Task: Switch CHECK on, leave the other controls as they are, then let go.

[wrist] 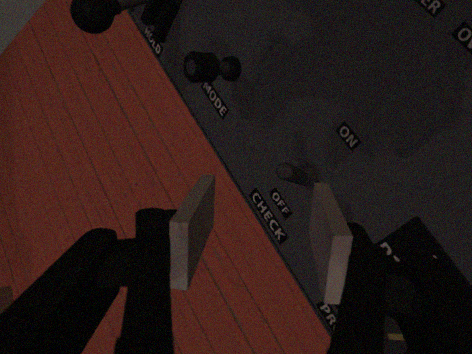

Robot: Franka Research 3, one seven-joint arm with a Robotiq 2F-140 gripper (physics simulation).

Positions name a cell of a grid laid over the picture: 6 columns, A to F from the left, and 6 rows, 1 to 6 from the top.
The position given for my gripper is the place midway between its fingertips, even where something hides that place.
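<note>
There's my gripper (D4), and I can see a dark mode knob (C2) as well.
</note>
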